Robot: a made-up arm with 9 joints. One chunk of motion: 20 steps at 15 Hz.
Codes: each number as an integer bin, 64 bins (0 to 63) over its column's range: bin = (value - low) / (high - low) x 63, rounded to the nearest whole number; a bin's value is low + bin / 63 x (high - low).
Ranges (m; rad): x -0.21..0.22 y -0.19..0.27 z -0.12..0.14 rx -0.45..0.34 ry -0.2..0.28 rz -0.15..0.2
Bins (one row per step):
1: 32 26 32 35 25 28
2: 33 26 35 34 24 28
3: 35 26 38 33 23 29
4: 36 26 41 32 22 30
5: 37 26 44 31 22 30
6: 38 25 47 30 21 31
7: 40 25 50 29 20 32
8: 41 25 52 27 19 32
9: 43 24 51 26 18 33
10: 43 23 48 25 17 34
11: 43 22 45 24 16 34
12: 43 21 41 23 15 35
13: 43 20 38 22 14 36
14: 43 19 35 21 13 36
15: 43 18 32 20 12 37
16: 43 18 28 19 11 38
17: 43 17 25 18 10 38
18: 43 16 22 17 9 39
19: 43 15 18 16 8 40
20: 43 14 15 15 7 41
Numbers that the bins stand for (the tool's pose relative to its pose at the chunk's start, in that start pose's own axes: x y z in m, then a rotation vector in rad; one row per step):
1: 0.0084 -0.0002 0.0121 -0.0111 -0.0095 0.0056
2: 0.0152 -0.0002 0.0244 -0.0237 -0.0171 0.0056
3: 0.0289 -0.0002 0.0368 -0.0362 -0.0248 0.0111
4: 0.0357 -0.0002 0.0492 -0.0487 -0.0324 0.0167
5: 0.0425 -0.0002 0.0616 -0.0613 -0.0324 0.0167
6: 0.0494 -0.0075 0.0740 -0.0738 -0.0400 0.0222
7: 0.0630 -0.0075 0.0863 -0.0863 -0.0476 0.0278
8: 0.0698 -0.0075 0.0946 -0.1114 -0.0552 0.0278
9: 0.0835 -0.0148 0.0905 -0.1240 -0.0629 0.0333
10: 0.0835 -0.0221 0.0781 -0.1365 -0.0705 0.0389
11: 0.0835 -0.0294 0.0657 -0.1490 -0.0781 0.0389
12: 0.0835 -0.0367 0.0492 -0.1616 -0.0857 0.0444
13: 0.0835 -0.0440 0.0368 -0.1741 -0.0933 0.0500
14: 0.0835 -0.0513 0.0244 -0.1867 -0.1010 0.0500
15: 0.0835 -0.0586 0.0121 -0.1992 -0.1086 0.0556
16: 0.0835 -0.0586 -0.0044 -0.2117 -0.1162 0.0611
17: 0.0835 -0.0659 -0.0168 -0.2243 -0.1238 0.0611
18: 0.0835 -0.0732 -0.0292 -0.2368 -0.1314 0.0667
19: 0.0835 -0.0805 -0.0457 -0.2494 -0.1390 0.0722
20: 0.0835 -0.0878 -0.0581 -0.2619 -0.1467 0.0778

